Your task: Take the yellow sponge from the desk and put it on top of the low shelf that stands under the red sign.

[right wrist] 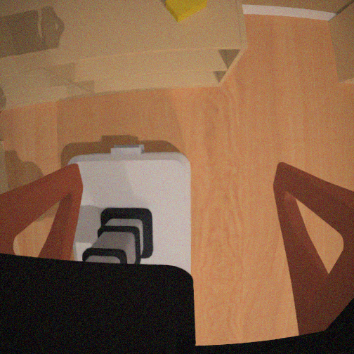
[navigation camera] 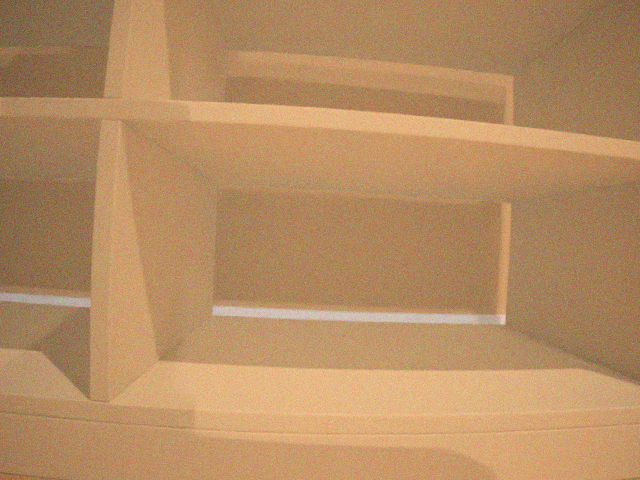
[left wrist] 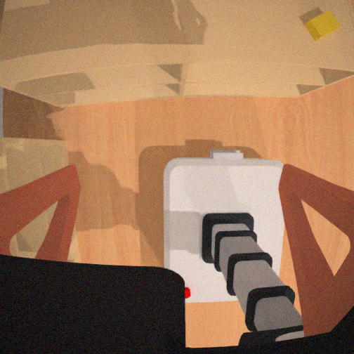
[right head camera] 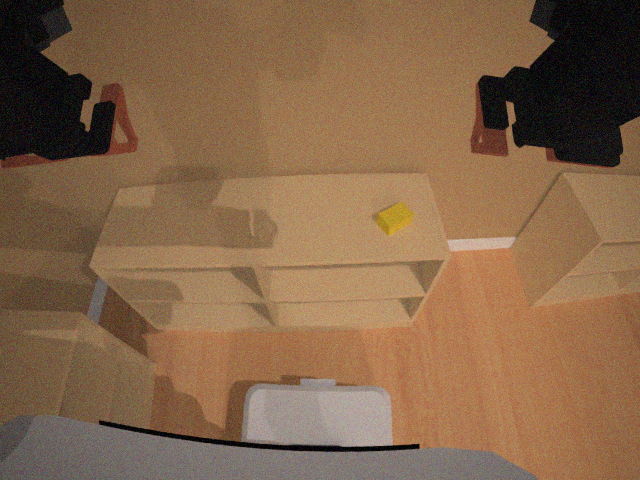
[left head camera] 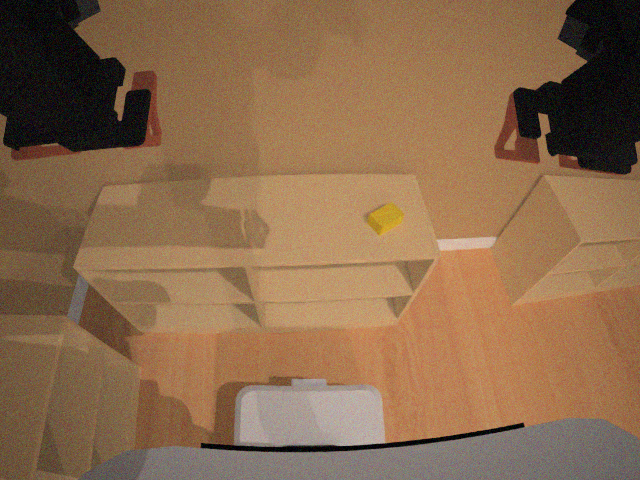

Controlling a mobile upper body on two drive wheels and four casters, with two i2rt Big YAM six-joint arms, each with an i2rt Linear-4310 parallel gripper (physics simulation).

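Places are measured from the left arm's base along level axes (x ahead, y left, z up), in millimetres.
Pixels of known places: left gripper, fingertip midpoint: (right head camera: 100, 150) (left head camera: 118, 143); right gripper, fingertip midpoint: (right head camera: 511, 150) (left head camera: 529, 156).
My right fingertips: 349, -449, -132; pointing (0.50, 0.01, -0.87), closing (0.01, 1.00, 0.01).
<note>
Behind a point stands the place of what it marks, as x, y, z.
The yellow sponge (left head camera: 385, 219) {749, -460, -754} (right head camera: 394, 218) {752, -462, -755} (left wrist: 323, 25) (right wrist: 186, 7) lies on top of a low wooden shelf (left head camera: 310, 206) {835, -227, -800} (right head camera: 320, 206) {835, -230, -800} (left wrist: 240, 30) (right wrist: 110, 25) (navigation camera: 361, 117) {622, -253, -1072}, near its right end. My left gripper (left head camera: 86, 148) (right head camera: 67, 156) (left wrist: 179, 175) is open and empty, raised at the upper left of the head views. My right gripper (left head camera: 563, 155) (right head camera: 545, 155) (right wrist: 177, 174) is open and empty, raised at the upper right, apart from the sponge. The red sign does not show in these views, so I cannot tell by it which shelf this is.
My white base (left head camera: 310, 413) {218, -228, -1150} (right head camera: 317, 413) {218, -227, -1150} (left wrist: 210, 190) (right wrist: 150, 185) is close in front of the low shelf. Another wooden shelf (left head camera: 604, 206) {903, -1583, -800} (right head camera: 542, 222) {998, -1294, -1065} stands at the right, past a gap. A wooden unit (left head camera: 103, 372) {351, 680, -1330} (right head camera: 121, 356) {385, 628, -1241} stands at the lower left. A wall is behind.
</note>
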